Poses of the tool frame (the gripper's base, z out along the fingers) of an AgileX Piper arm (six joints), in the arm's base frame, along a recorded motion.
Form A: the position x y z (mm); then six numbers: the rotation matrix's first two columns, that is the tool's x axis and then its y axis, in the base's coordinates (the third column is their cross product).
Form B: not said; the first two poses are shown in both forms.
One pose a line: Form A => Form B
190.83 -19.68 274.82 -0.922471 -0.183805 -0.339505 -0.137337 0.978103 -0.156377 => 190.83 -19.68 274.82 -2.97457 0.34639 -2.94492
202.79 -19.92 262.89 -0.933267 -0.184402 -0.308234 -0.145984 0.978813 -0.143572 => 202.79 -19.92 262.89 -2.99009 0.31334 -2.94652
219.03 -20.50 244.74 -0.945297 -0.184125 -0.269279 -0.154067 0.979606 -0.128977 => 219.03 -20.50 244.74 -3.00727 0.27264 -2.94922
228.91 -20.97 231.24 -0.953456 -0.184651 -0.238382 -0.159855 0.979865 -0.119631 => 228.91 -20.97 231.24 -3.01810 0.24070 -2.95030
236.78 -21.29 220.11 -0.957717 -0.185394 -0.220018 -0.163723 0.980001 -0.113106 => 236.78 -21.29 220.11 -3.02538 0.22183 -2.95038
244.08 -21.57 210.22 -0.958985 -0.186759 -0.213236 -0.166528 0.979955 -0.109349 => 244.08 -21.57 210.22 -3.02943 0.21489 -2.94925
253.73 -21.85 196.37 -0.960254 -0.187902 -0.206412 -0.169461 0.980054 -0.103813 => 253.73 -21.85 196.37 -3.03529 0.20791 -2.94835
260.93 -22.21 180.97 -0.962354 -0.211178 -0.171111 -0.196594 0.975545 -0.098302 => 260.93 -22.21 180.97 -3.04165 0.17196 -2.92558
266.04 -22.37 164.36 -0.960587 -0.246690 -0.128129 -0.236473 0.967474 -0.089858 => 266.04 -22.37 164.36 -3.05086 0.12848 -2.89021
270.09 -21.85 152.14 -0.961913 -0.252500 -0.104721 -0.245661 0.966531 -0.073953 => 270.09 -21.85 152.14 -3.06716 0.10491 -2.88489
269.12 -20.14 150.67 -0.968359 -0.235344 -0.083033 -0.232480 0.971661 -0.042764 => 269.12 -20.14 150.67 -3.09867 0.08313 -2.90318
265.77 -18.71 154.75 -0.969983 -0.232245 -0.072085 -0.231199 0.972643 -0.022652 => 265.77 -18.71 154.75 -3.11888 0.07215 -2.90658
